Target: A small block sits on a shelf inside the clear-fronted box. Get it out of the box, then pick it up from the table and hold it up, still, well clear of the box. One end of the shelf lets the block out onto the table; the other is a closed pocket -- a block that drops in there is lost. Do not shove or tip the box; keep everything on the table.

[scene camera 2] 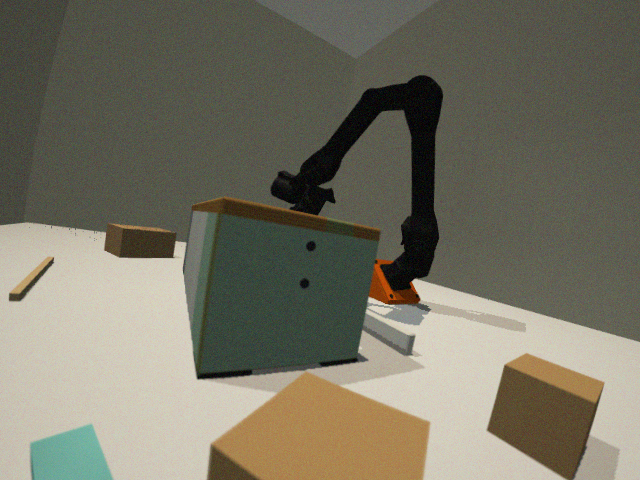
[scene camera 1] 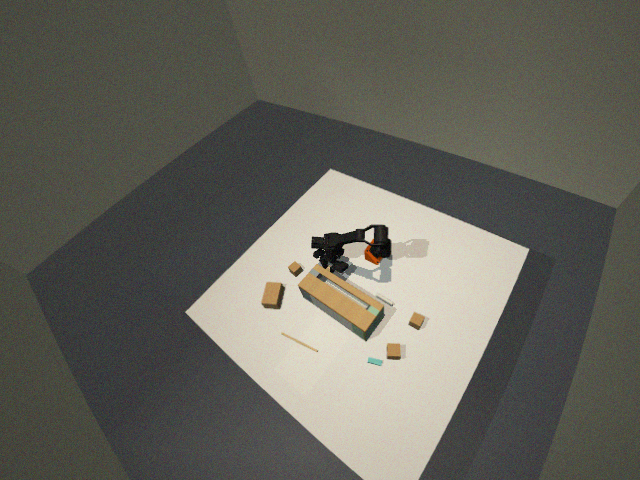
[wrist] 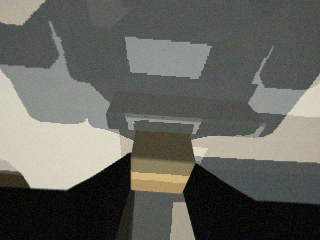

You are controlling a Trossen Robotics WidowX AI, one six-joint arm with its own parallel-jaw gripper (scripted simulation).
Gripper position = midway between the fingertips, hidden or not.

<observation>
In view: the gripper (wrist: 157, 160), a tan block (wrist: 160, 161) and a long box (scene camera 2: 266, 287).
The long box is seen too in scene camera 1 (scene camera 1: 361, 314) and in the wrist view (wrist: 137, 111). Scene camera 2 misses the tan block, which is hidden by the long box.
</observation>
